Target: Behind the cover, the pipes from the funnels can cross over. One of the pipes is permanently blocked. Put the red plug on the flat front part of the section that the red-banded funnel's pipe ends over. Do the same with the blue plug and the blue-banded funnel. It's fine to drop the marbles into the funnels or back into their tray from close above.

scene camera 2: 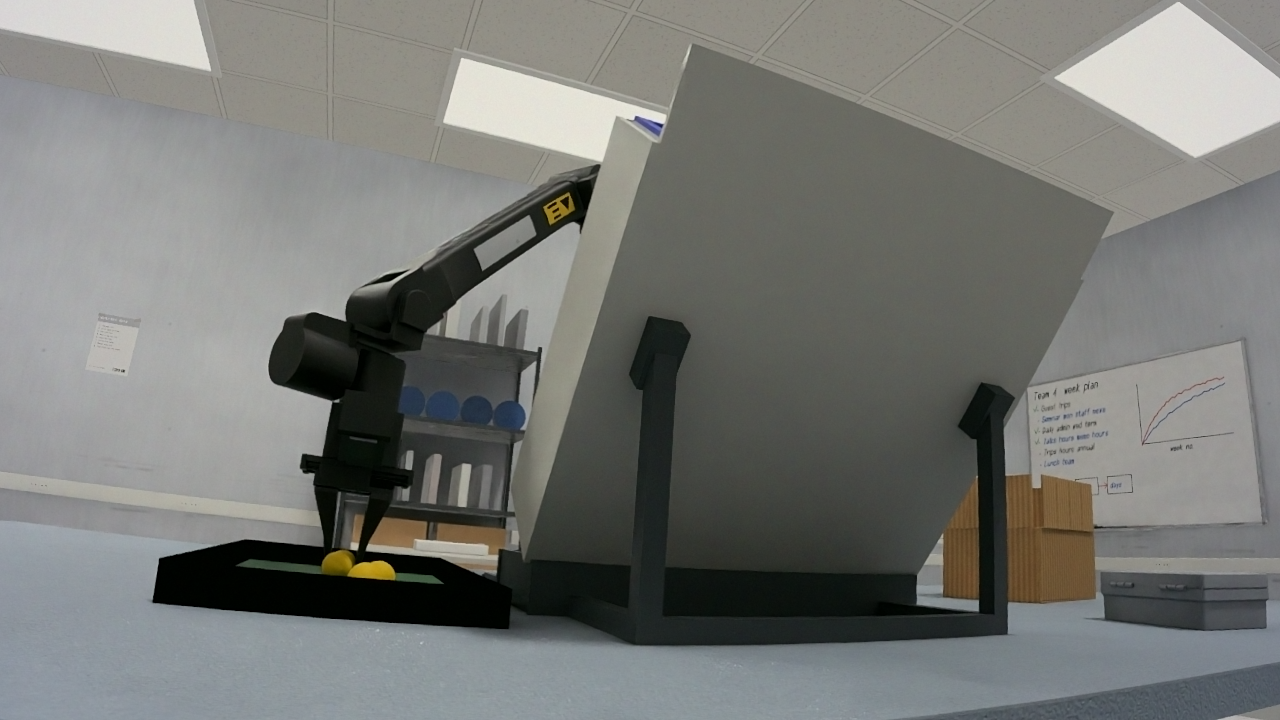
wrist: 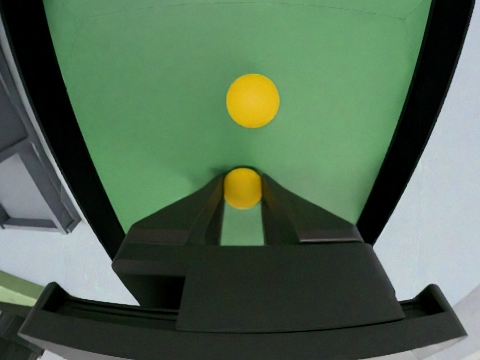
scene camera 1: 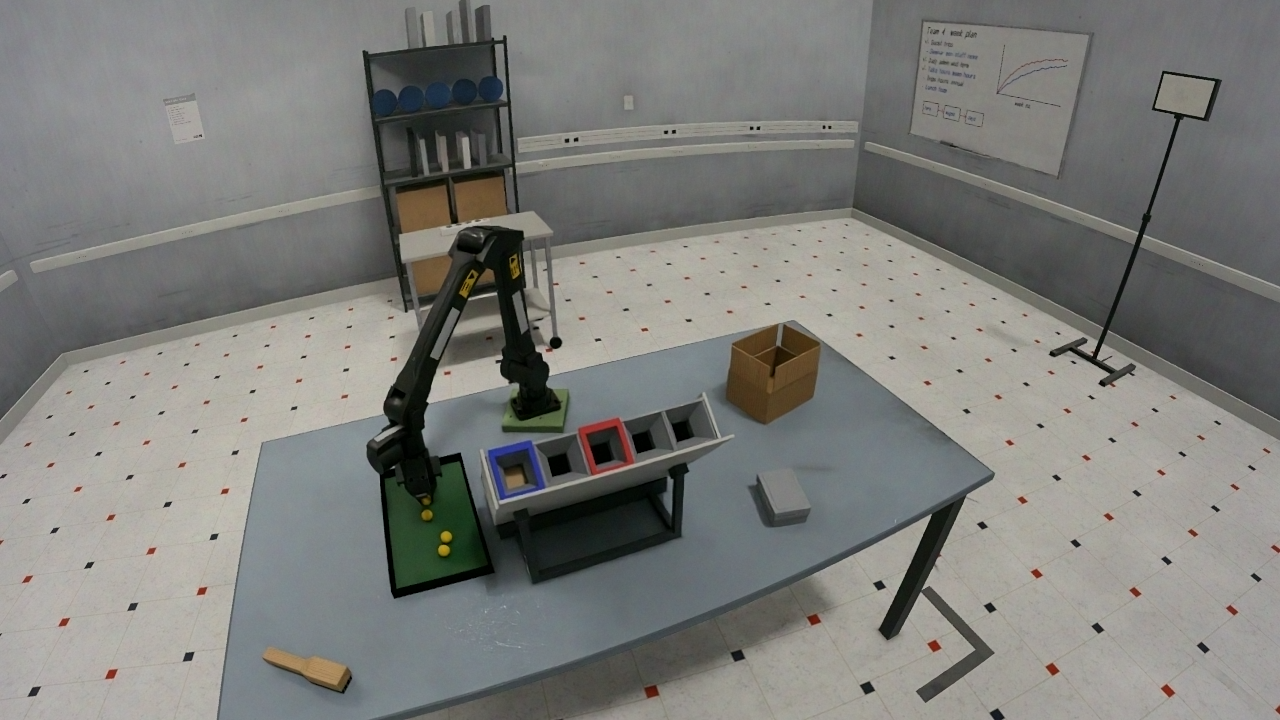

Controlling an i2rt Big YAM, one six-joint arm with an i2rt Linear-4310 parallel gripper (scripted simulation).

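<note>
Cardboard box (scene camera 2: 1045,565), also (scene camera 1: 794,383). Grey case (scene camera 2: 1207,601). Wrist view: cardboard box out of frame. Grey case out of frame in the wrist view. Gripper (scene camera 2: 341,572), also (wrist: 242,182).
</note>
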